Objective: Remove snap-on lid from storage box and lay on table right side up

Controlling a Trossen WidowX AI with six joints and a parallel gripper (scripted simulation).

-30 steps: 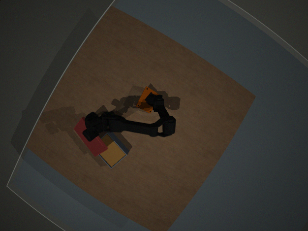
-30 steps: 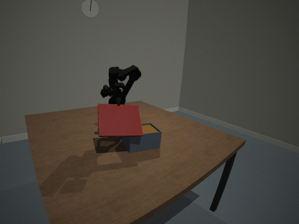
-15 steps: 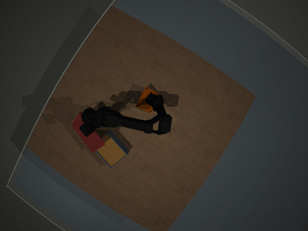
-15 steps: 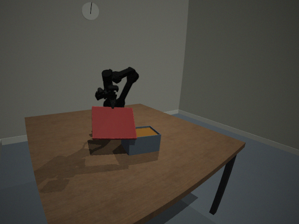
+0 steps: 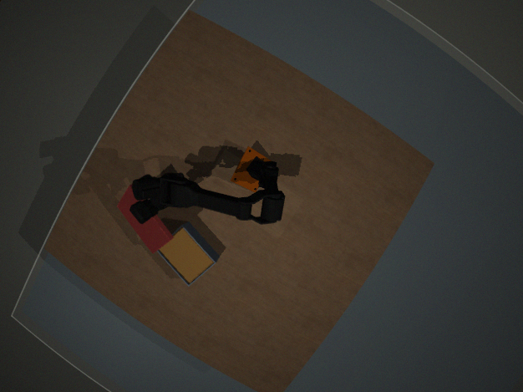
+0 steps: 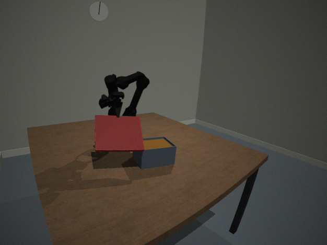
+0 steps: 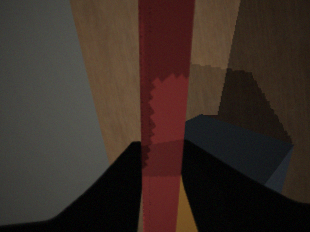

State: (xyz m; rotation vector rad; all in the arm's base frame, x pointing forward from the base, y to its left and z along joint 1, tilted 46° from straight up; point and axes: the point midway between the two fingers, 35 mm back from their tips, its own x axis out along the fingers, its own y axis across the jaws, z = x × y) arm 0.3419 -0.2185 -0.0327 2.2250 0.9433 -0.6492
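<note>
The red lid is 60 mm ahead of my gripper tip, 20 mm to the right of it and 50 mm below it. From my gripper tip the other things lie so: blue-grey storage box 90 mm ahead, 170 mm to the left, 180 mm below.
</note>
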